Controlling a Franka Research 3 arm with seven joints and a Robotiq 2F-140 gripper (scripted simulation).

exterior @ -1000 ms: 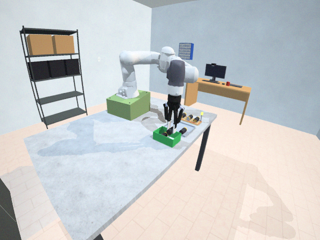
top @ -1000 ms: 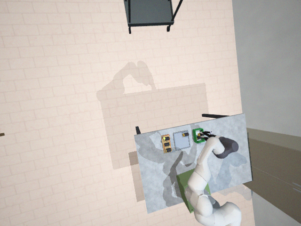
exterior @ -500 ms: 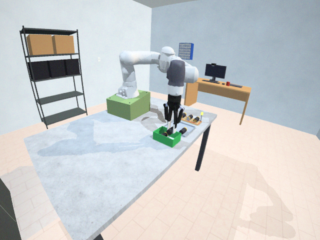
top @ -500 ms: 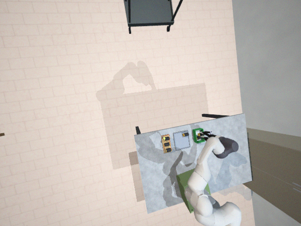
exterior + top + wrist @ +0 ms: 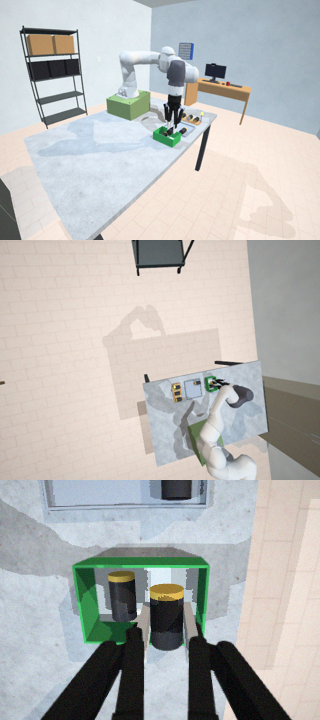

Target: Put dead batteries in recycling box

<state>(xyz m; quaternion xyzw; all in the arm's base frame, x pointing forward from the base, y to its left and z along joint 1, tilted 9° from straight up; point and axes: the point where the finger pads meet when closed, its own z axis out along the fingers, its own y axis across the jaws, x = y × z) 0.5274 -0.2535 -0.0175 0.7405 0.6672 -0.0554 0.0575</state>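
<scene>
My hand is 9 cm above the green recycling box and 3 cm past it. From my hand the other things lie so: grey tray: 20 cm to the left, 10 cm below, 3 cm behind; post: 41 cm to the left, 9 cm ahead, 7 cm below.
</scene>
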